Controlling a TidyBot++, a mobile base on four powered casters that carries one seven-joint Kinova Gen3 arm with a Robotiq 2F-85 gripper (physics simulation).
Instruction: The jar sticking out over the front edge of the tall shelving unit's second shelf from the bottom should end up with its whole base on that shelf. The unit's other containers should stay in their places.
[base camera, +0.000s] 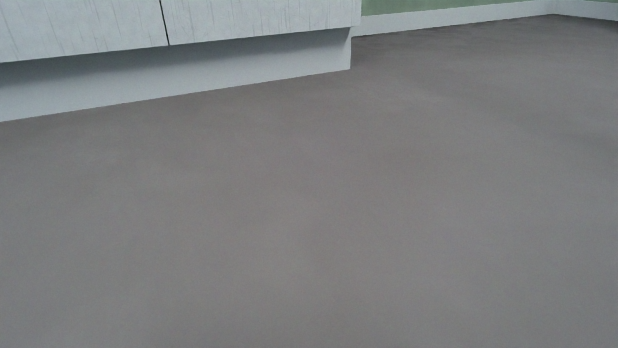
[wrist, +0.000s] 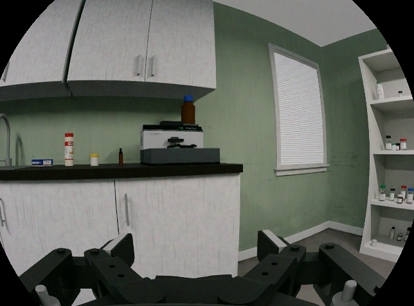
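Frame: origin at the arm's base, x ahead, y left, z up, level; millimetres.
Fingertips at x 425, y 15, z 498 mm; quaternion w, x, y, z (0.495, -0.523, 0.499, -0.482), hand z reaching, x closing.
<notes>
A point is followed by its place in that frame.
The tall white shelving unit (wrist: 370, 220) stands at the right edge of the wrist view, partly cut off. Its second shelf from the bottom (wrist: 385, 204) holds several small containers, among them a green-capped bottle (wrist: 382, 193) and a blue-capped one (wrist: 410, 196). A small dark-capped jar (wrist: 399, 199) sits lower in view than its neighbours, at the shelf's front edge; how far it sticks out is too small to tell. My gripper (wrist: 194, 247) is open and empty, far from the unit. The unit does not show in the base camera view.
A counter (wrist: 200, 170) with white cabinets stands ahead and to the left, bearing a device (wrist: 172, 137), a brown bottle, and small containers. Upper cabinets (wrist: 180, 45) hang above it. The base camera view shows the cabinet base (base camera: 225, 70) @[x 1240, y 260, z -344 mm] and grey floor (base camera: 310, 210) @[x 577, y 4, z -397 mm].
</notes>
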